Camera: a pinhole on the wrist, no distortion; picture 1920 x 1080 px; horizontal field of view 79.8 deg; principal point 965.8 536.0 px. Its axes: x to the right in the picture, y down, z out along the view. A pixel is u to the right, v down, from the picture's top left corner.
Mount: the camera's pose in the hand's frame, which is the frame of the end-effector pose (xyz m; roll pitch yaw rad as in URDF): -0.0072 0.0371 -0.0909 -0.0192 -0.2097 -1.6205
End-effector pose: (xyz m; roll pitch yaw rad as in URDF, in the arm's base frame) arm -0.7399 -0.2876 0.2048 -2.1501 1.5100 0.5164
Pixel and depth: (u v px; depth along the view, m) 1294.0 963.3 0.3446
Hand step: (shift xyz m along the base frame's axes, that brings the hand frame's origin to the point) -0.2304 0.1201 -0.1350
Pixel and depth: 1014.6 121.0 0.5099
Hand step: -0.4386 0.0684 0.1564
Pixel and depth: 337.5 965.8 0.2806
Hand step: -0.2361 -0.1409 -0.1304
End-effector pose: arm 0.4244 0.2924 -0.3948 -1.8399 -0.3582 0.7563
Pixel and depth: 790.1 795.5 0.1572
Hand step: 0.0284 0.0692 -0.0846
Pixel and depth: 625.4 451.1 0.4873
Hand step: -0.1060 0.2694 -0.3500
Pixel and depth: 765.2 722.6 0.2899
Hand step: -0.0112 0.1769 -0.1573
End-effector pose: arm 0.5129 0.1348 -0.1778 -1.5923 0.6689 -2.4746
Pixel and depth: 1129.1 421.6 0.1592
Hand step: 0.0790 -0.0253 -0.0274
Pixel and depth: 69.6 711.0 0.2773
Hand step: 0.1953 -0.0090 -0.2737
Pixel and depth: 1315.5 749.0 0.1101
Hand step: 0.0179 -0.0149 -0.0300
